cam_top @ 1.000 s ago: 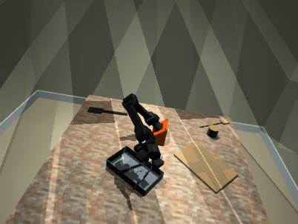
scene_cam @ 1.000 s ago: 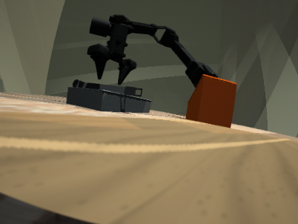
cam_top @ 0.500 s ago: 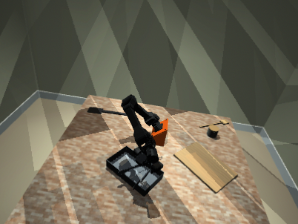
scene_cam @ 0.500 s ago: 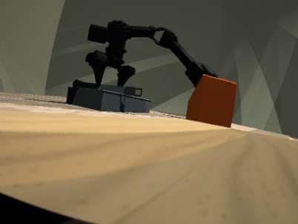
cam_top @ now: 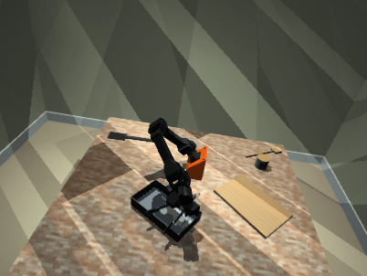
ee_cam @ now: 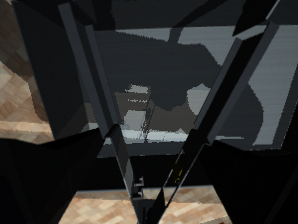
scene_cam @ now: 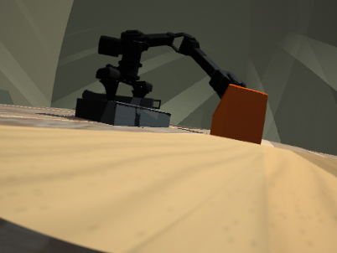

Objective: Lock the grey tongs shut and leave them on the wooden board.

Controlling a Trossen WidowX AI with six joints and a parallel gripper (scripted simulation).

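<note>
The roasting tin lies 7 cm to the right of my gripper tip, 2 cm below it and 1 cm behind it. From my gripper tip the other things lie so: dark long-handled tool 58 cm behind, 38 cm to the right, 4 cm below; then wooden board 39 cm to the left, 16 cm behind, 4 cm below.
</note>
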